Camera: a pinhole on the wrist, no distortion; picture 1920 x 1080 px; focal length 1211.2 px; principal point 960.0 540.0 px. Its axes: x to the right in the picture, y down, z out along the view. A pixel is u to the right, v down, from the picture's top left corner.
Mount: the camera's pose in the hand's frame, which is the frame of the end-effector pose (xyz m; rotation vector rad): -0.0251 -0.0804 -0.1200 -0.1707 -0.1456 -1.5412
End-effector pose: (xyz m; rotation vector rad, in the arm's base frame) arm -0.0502 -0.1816 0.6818 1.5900 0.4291 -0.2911
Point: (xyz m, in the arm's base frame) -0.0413 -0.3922 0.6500
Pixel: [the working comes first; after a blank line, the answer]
In the camera's frame: 0.0067 0.0221 0.3384

984 619
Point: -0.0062 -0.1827 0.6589
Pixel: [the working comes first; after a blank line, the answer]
In the camera's frame: -0.0506 0.0738 0.1402

outside the picture
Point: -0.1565 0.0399 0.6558
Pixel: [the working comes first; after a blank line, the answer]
In the camera's frame: -0.0259 -0.0354 -0.1040

behind the camera
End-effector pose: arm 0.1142 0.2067 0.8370 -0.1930 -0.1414 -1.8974
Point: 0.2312 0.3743 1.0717
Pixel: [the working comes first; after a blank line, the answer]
In the camera's frame: -0.0588 -0.1239 0.4075

785 172
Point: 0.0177 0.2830 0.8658
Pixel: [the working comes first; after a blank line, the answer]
In the camera's frame: 0.0662 -0.0122 0.1463

1508 439
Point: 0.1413 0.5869 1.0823
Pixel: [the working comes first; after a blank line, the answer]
In the camera's frame: 0.0976 -0.2936 0.4189

outside the picture
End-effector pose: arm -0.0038 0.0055 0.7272 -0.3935 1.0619 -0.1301
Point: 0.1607 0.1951 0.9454
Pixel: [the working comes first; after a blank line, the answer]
In the camera's frame: -0.0788 -0.1335 0.4256

736 160
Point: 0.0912 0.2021 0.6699
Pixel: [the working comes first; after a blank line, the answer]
In the camera's frame: -0.2226 0.0632 0.2792

outside the picture
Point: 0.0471 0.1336 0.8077
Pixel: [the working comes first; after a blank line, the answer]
In the camera's frame: -0.1159 -0.0543 0.2583

417 285
